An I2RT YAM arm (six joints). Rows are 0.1 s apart.
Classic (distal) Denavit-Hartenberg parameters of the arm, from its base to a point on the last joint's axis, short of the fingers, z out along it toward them. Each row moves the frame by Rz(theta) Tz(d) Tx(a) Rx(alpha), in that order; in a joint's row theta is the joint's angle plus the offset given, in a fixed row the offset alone. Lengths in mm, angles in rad.
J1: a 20, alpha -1.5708, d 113.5, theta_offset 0
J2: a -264, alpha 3.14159, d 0, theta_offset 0
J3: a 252.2, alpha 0, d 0, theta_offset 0.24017
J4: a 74, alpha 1.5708, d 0, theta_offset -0.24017
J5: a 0, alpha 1.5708, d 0, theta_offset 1.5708
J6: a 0, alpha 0, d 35.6, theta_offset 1.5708
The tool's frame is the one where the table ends.
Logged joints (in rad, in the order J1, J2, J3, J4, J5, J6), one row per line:
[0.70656 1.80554 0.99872 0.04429 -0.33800 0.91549]
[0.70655 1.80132 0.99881 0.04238 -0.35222 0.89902]
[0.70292 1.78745 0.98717 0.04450 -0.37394 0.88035]
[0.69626 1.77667 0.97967 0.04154 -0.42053 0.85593]
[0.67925 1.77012 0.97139 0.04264 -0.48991 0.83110]
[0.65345 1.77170 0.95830 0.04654 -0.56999 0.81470]
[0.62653 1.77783 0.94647 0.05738 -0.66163 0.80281]
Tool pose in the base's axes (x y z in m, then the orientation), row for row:
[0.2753 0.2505 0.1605 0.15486 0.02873 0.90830 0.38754]
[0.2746 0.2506 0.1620 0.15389 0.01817 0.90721 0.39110]
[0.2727 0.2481 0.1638 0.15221 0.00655 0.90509 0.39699]
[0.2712 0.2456 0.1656 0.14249 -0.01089 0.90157 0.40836]
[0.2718 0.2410 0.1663 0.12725 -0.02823 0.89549 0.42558]
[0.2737 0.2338 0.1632 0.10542 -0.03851 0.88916 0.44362]
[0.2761 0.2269 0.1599 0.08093 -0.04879 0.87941 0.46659]
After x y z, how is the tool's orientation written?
As a quaternion, w x y z.
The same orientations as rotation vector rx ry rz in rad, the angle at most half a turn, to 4 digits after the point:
[0.0823 2.6024 1.1104]
[0.0521 2.6007 1.1212]
[0.0188 2.5971 1.1391]
[-0.0314 2.6011 1.1781]
[-0.0822 2.6059 1.2385]
[-0.1135 2.6202 1.3073]
[-0.1459 2.6289 1.3948]

